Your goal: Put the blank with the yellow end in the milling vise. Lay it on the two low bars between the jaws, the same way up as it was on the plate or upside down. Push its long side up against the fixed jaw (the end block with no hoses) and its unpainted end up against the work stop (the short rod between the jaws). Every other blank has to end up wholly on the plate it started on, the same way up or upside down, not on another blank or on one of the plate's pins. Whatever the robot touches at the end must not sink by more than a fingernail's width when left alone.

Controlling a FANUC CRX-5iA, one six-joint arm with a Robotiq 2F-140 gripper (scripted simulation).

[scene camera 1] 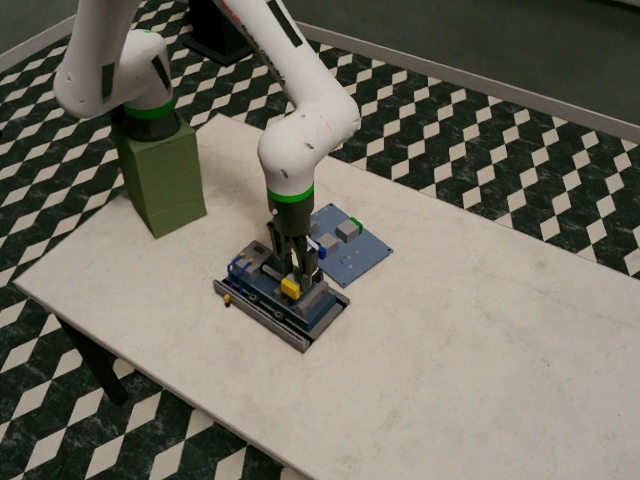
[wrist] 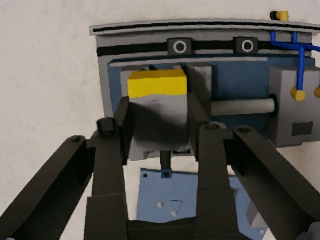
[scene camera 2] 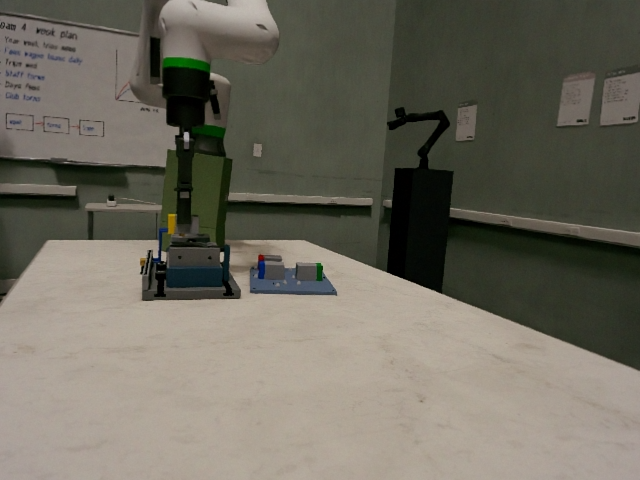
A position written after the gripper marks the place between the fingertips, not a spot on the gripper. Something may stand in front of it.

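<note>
There's a fixed jaw [scene camera 2: 191,256] here, and a yellow-ended grey blank [wrist: 158,98] as well. You'd also see the gripper [scene camera 2: 183,222], and scene camera 1 shows the gripper [scene camera 1: 296,282] too, as does the wrist view, with the gripper [wrist: 159,110].
</note>
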